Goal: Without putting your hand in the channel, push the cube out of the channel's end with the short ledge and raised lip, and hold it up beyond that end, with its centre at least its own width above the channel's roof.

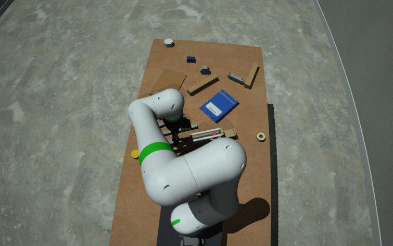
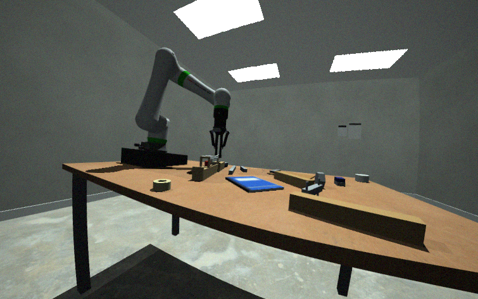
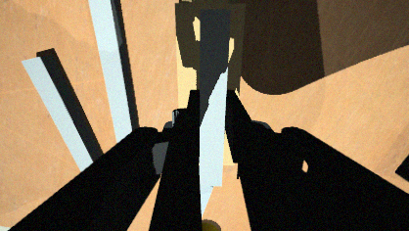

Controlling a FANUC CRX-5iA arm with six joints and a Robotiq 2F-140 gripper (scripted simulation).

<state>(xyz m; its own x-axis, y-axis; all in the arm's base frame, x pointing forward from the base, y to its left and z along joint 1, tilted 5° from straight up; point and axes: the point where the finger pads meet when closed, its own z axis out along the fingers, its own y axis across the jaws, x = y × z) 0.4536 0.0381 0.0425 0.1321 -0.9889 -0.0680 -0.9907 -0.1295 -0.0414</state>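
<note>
My gripper is now 160 mm short of the thin pale grey stick, 100 mm above it and 60 mm to the right of it. From my hand the other things lie so: short grey bar 30 mm below; then red cube 210 mm to the right, 50 mm below, 30 mm ahead; then wooden channel 170 mm to the right, 50 mm below, 20 mm ahead.
</note>
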